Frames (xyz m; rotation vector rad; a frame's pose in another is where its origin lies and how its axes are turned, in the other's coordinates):
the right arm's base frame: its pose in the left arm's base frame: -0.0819 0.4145 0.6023 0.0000 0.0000 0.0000
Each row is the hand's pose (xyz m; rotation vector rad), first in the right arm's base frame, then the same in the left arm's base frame.
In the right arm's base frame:
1: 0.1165 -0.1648 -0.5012 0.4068 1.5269 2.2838
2: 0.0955 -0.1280 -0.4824 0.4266 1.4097 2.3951
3: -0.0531 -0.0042 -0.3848 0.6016 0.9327 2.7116
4: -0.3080 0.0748 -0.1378 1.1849 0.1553 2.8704
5: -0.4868 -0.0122 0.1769 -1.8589 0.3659 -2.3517
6: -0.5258 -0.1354 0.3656 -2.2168 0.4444 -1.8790
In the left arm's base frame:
1: 0.0346 0.2497 0.1011 0.4068 1.5269 2.2838
2: 0.0136 0.2865 0.1199 0.4266 1.4097 2.3951
3: -0.1350 0.4103 0.2175 0.6016 0.9327 2.7116
4: -0.3899 0.4893 0.4645 1.1849 0.1553 2.8704
5: -0.5687 0.4023 0.7792 -1.8589 0.3659 -2.3517
6: -0.6077 0.2791 0.9679 -2.2168 0.4444 -1.8790

